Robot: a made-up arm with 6 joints. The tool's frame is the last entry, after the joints.
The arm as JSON. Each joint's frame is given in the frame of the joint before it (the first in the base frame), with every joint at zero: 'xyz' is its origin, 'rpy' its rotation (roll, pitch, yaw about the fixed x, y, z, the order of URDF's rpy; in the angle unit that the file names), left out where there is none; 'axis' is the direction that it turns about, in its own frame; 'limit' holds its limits. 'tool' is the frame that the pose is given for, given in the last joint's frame.
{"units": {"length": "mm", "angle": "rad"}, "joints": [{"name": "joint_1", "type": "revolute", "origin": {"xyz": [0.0, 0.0, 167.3]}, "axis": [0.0, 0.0, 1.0], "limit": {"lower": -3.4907, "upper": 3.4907}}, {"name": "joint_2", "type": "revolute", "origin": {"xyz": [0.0, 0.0, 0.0], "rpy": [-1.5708, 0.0, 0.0]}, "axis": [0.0, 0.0, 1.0], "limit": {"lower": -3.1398, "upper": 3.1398}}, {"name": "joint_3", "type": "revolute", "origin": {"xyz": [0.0, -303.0, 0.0], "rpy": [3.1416, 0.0, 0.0]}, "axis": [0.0, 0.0, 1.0], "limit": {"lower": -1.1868, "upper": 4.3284}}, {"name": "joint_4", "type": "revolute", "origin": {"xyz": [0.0, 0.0, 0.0], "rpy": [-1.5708, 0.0, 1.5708]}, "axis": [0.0, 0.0, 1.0], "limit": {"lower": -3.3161, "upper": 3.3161}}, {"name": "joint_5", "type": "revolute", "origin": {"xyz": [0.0, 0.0, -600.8], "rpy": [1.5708, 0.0, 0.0]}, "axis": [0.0, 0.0, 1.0], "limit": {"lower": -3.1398, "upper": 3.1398}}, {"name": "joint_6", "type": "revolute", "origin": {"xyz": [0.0, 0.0, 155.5], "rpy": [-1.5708, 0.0, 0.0]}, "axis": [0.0, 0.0, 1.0], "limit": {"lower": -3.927, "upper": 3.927}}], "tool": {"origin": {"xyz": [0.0, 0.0, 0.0], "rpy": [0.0, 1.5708, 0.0]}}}
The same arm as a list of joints. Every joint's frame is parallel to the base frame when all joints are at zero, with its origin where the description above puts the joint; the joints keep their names.
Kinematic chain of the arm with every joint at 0, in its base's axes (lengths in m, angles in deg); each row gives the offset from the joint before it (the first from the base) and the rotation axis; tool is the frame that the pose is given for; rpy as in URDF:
joint_1: xyz 0 0 0.1673 axis +z
joint_2: xyz 0 0 0 axis +y
joint_3: xyz 0 0 0.303 axis -y
joint_4: xyz 0 0 0 axis -x
joint_5: xyz 0.6008 0 0 axis -y
joint_6: xyz 0 -0.1555 0 axis -x
tool: xyz 0 0 0 rpy 0 0 0
Joint limits (deg, base to tool): -200..200 -179.9..179.9 -68..248 -190..190 -179.9..179.9 -225..225

